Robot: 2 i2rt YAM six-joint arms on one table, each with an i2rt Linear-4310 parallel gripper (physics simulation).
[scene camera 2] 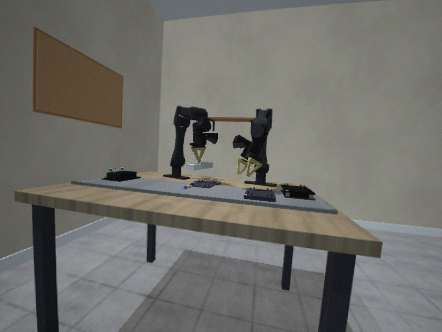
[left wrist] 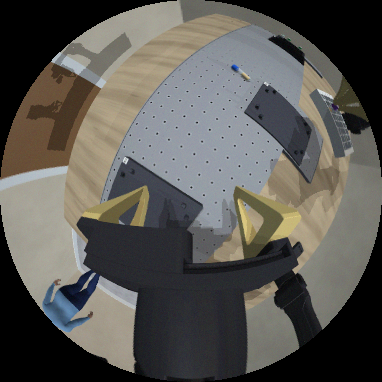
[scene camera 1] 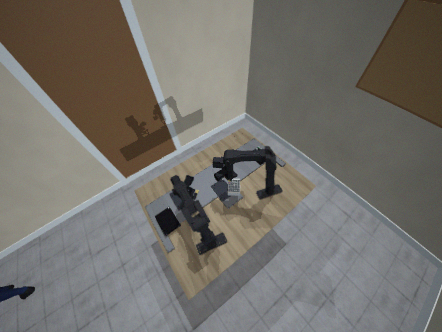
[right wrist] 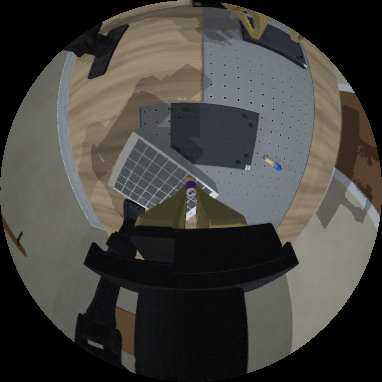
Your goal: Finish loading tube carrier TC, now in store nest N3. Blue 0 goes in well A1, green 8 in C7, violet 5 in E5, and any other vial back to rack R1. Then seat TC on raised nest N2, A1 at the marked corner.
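Frame: origin at the left arm's base, x ahead, y left, z up, level; metres.
Where they show: left gripper, between the fingertips: [scene camera 2: 242, 175] [left wrist: 190, 190] [scene camera 1: 191, 192]; right gripper, between the fingertips: [scene camera 2: 199, 160] [scene camera 1: 229, 181] [right wrist: 190, 190]; left arm's base, origin of its link: [scene camera 2: 260, 184] [scene camera 1: 211, 243] [right wrist: 107, 48]; right arm's base, origin of its link: [scene camera 2: 176, 177] [scene camera 1: 269, 191] [right wrist: 133, 222].
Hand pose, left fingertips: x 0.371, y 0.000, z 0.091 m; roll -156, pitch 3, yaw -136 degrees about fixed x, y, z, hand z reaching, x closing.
Things, the pixels of their top centre, and the offset from my left fingertips.
- white gridded tube carrier TC, centre of its top: [right wrist: 154, 192] [scene camera 2: 199, 161] [scene camera 1: 234, 185] dx -0.103, dy -0.297, dz +0.041 m
- flat dark nest plate, centre of its top: [right wrist: 214, 136] [left wrist: 288, 118] [scene camera 2: 203, 182] [scene camera 1: 222, 188] dx -0.043, dy -0.230, dz -0.064 m
- violet-capped vial marked 5, centre of its top: [right wrist: 186, 191] dx -0.068, dy -0.277, dz +0.052 m
- blue-capped vial, centre of its top: [right wrist: 273, 163] [left wrist: 241, 70] dx +0.093, dy -0.238, dz -0.065 m
- black rack, centre of its top: [scene camera 2: 122, 172] dx +0.119, dy -0.664, dz -0.041 m
- taller black nest, centre of its top: [scene camera 2: 296, 186] [scene camera 1: 166, 219] dx -0.109, dy +0.230, dz -0.037 m
My right gripper [right wrist: 190, 190] is shut on the rim of the white gridded tube carrier TC [right wrist: 156, 174] and holds it in the air, tilted, beside a flat dark nest plate [right wrist: 213, 135]. The carrier also shows in scene camera 2 [scene camera 2: 198, 165], well above the table. A violet-capped vial marked 5 [right wrist: 190, 190] stands in a well just beyond the fingertips. A blue-capped vial [right wrist: 272, 163] lies on its side on the grey peg board near that plate's marked corner. My left gripper [left wrist: 190, 190] is open and empty, hovering over another dark nest plate [left wrist: 153, 199].
A black rack [scene camera 2: 120, 174] with green-capped vials stands at the far end of the peg board. A taller black nest [scene camera 2: 297, 191] sits at the other end, past the left arm. The arm bases [scene camera 1: 269, 191] stand on the wooden table top.
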